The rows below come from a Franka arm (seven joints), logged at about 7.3 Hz.
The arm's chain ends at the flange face. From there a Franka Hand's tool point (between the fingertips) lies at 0.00 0.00 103.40 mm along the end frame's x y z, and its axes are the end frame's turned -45 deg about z.
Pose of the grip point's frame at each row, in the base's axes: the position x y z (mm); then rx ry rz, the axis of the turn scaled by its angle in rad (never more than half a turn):
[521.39 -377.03 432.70 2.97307 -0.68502 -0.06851]
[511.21 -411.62 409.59 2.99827 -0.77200 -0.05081]
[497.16 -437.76 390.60 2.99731 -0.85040 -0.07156]
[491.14 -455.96 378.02 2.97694 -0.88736 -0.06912]
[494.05 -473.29 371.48 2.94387 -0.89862 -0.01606]
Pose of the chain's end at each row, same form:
[527.99 -369.03 535.58 2.47680 -1.76506 -0.01076]
[515.66 -407.95 512.83 2.46760 -1.85535 -0.02015]
[502.44 -436.55 493.86 2.43175 -1.92322 -0.05086]
[496.56 -453.86 481.26 2.39994 -1.95025 -0.04318]
[497.00 -467.32 474.67 2.37652 -1.95730 0.02263]

